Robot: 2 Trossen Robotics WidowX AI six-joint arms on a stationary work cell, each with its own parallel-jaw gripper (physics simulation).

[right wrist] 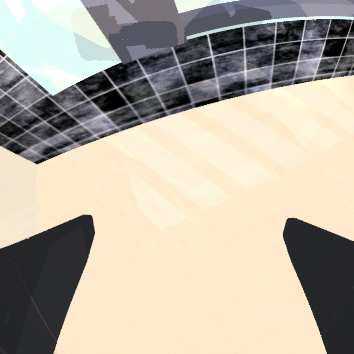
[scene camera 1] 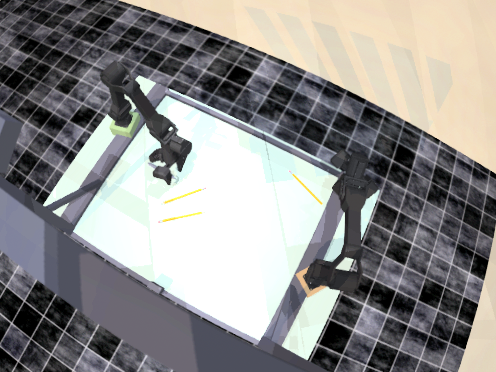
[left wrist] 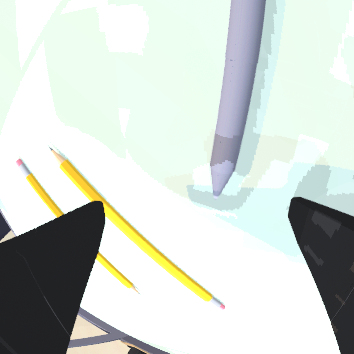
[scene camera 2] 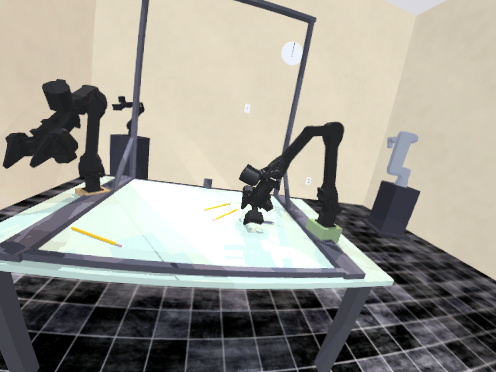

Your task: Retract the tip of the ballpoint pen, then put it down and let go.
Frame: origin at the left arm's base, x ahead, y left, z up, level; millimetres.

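Seen in the pictures: left gripper, fingertip midpoint: point(scene camera 1: 174, 178) point(left wrist: 200, 210) point(scene camera 2: 242, 216); right gripper, fingertip midpoint: point(right wrist: 192, 228) point(scene camera 2: 17, 167); left arm's base, origin of the base link: point(scene camera 1: 123, 120) point(scene camera 2: 325, 223); right arm's base, origin of the base link: point(scene camera 1: 313, 279) point(left wrist: 139, 350) point(scene camera 2: 92, 189).
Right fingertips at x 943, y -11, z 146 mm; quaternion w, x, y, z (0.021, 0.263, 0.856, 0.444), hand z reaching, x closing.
Offsets run from my right fingertips to a thing's middle.
The grey-lilac ballpoint pen {205 mm down, 718 mm back, 140 mm right} point(left wrist: 239, 90) lies on the table in the left wrist view. Its narrow tapered end points down the picture and its other end runs off the top edge. In the scene views the left gripper largely hides it. My left gripper point(left wrist: 200, 210) point(scene camera 1: 173, 176) is open and low over the table. In the left wrist view the pen's tapered end shows between the wide-apart fingertips, with neither finger touching it there. My right gripper point(right wrist: 192, 228) point(scene camera 2: 21, 162) is open and empty, raised high at the far side from the pen.
Two yellow pencils {207 mm down, 599 mm back, 214 mm right} point(scene camera 1: 185, 195) {207 mm down, 576 mm back, 296 mm right} point(scene camera 1: 181, 217) lie near the left gripper. A third pencil {207 mm down, 144 mm back, 45 mm right} point(scene camera 1: 306, 188) point(scene camera 2: 96, 236) lies nearer the right arm. A dark frame rail point(scene camera 1: 250, 128) runs along the table's edge. A green block {178 mm down, 944 mm back, 10 mm left} point(scene camera 1: 123, 131) is under the left arm's base.
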